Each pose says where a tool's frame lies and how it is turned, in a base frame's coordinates. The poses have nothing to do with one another.
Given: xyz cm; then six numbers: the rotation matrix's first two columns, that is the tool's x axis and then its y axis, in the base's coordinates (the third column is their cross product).
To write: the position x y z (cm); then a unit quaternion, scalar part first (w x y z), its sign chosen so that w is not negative. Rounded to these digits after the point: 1 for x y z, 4 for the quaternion.
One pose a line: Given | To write
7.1 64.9 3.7 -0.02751 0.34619 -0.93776 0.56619 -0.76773 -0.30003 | 7.1 64.9 3.7 0.0864 0.6919 0.3296 -0.6365
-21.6 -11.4 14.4 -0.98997 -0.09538 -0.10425 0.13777 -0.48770 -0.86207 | -21.6 -11.4 14.4 0.0676 0.0211 0.5016 -0.8622
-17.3 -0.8 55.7 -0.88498 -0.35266 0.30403 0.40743 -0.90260 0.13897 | -17.3 -0.8 55.7 0.1968 -0.1371 -0.0999 -0.9657
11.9 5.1 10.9 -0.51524 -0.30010 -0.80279 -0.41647 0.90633 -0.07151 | 11.9 5.1 10.9 0.4470 -0.2064 0.8680 0.0651
